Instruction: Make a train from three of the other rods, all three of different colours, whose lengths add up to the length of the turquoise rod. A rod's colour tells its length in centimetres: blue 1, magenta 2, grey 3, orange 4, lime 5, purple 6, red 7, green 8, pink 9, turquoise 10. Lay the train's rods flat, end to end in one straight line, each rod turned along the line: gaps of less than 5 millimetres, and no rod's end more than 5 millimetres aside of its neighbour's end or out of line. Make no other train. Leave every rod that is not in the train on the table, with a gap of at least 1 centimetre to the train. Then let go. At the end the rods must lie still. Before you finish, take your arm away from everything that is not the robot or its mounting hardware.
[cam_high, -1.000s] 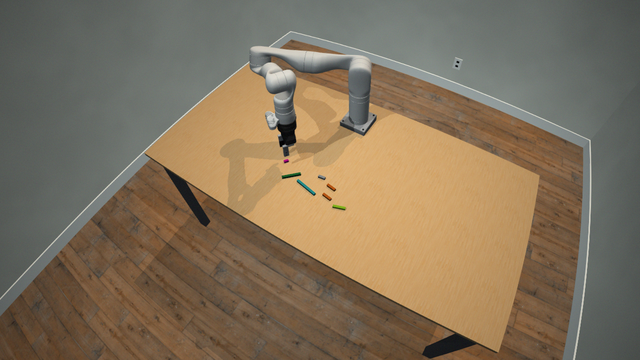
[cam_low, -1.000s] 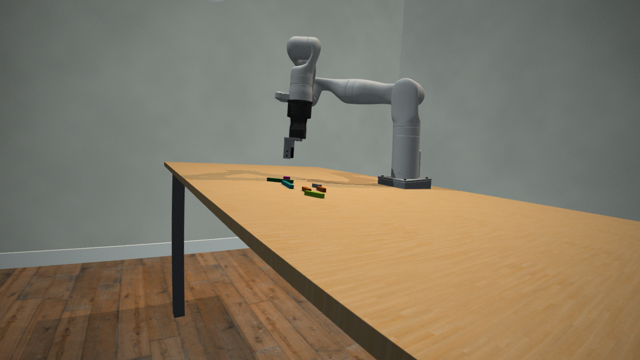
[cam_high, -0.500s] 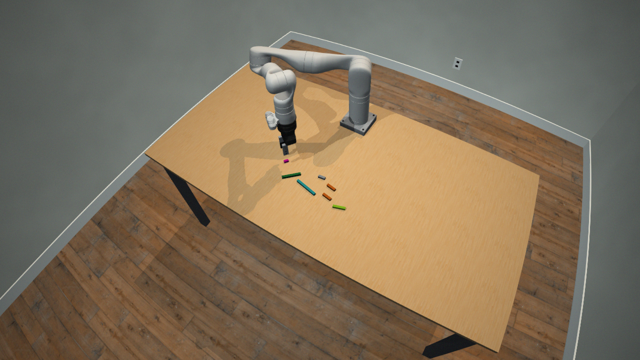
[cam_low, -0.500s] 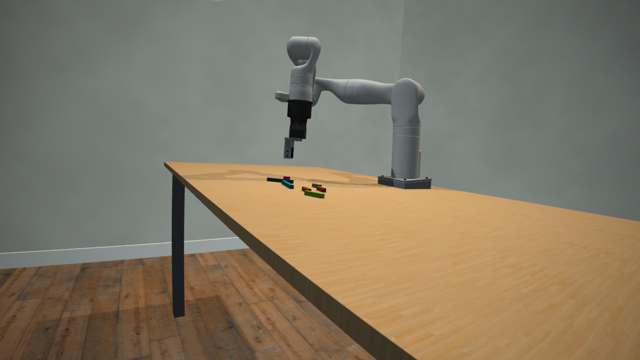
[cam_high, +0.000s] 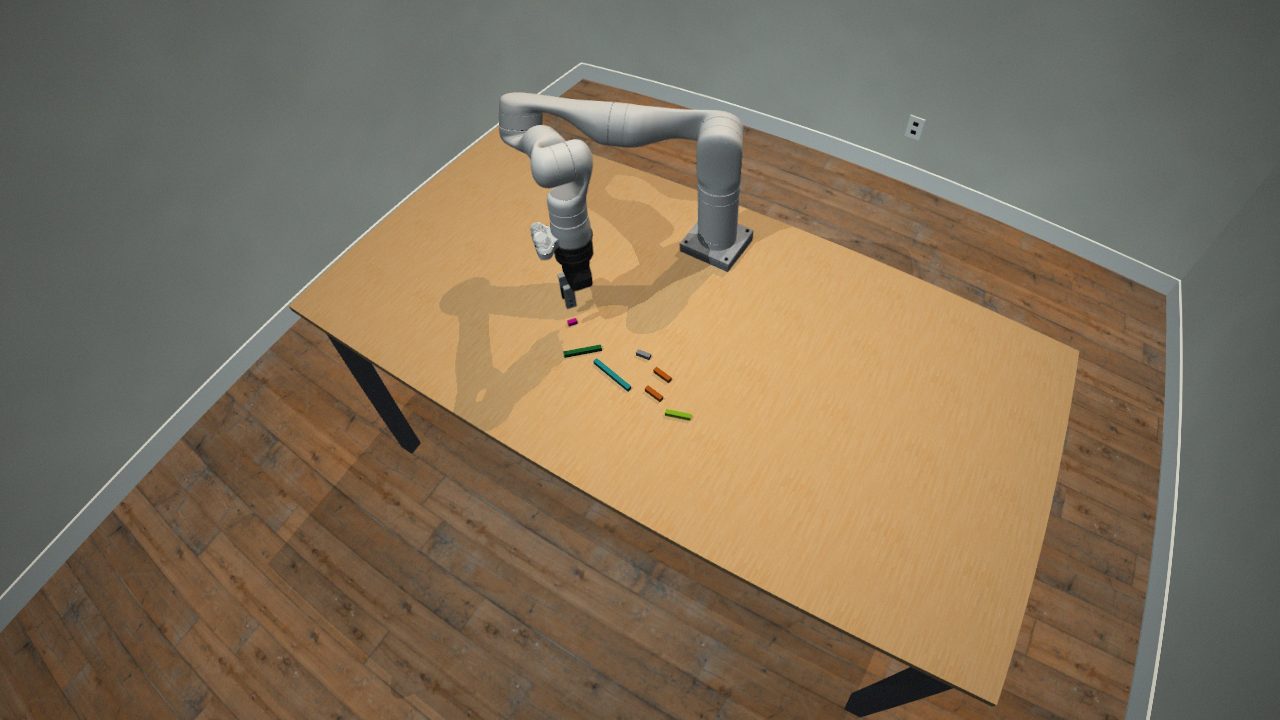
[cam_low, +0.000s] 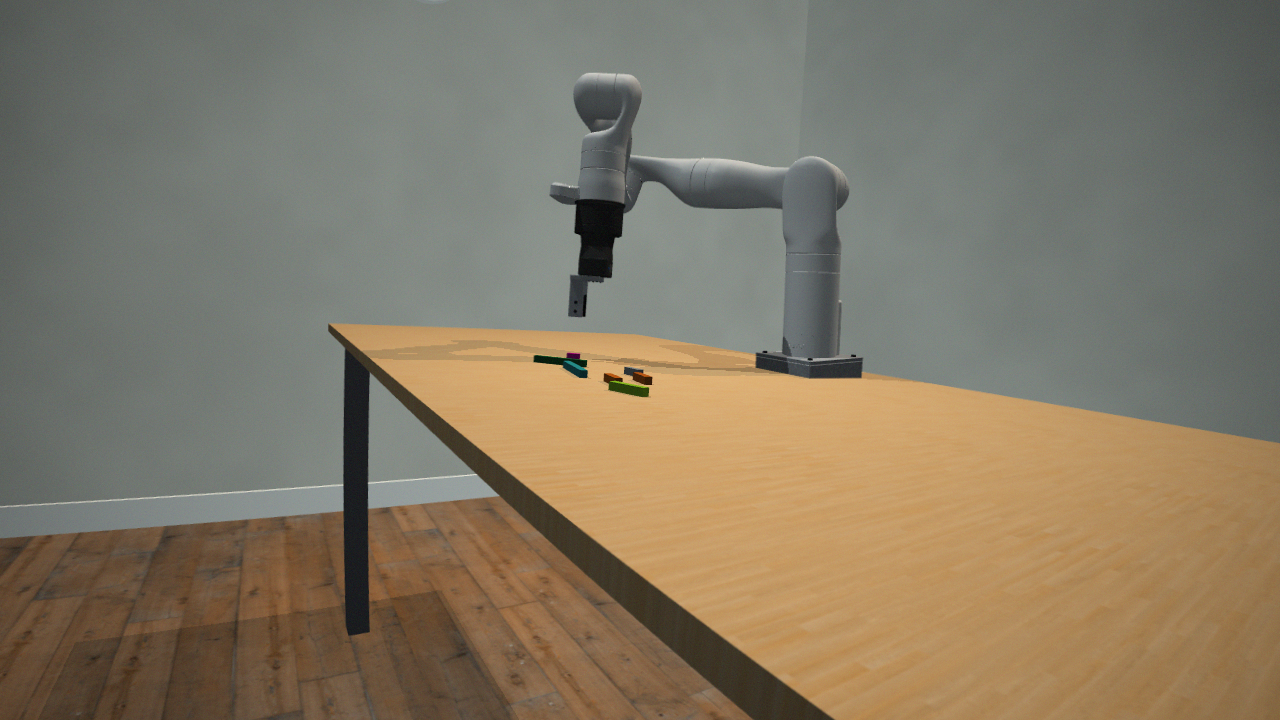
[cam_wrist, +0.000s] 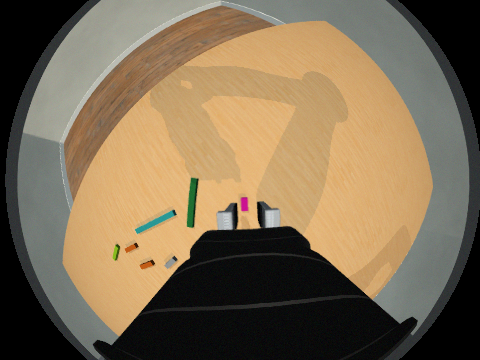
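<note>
The magenta rod lies 80 mm below my hand. From my hand the other things lie so: green rod: 80 mm below, 60 mm to the left, 60 mm ahead; grey rod: 180 mm to the left, 80 mm below, 10 mm ahead; turquoise rod: 150 mm to the left, 80 mm below, 80 mm ahead.
</note>
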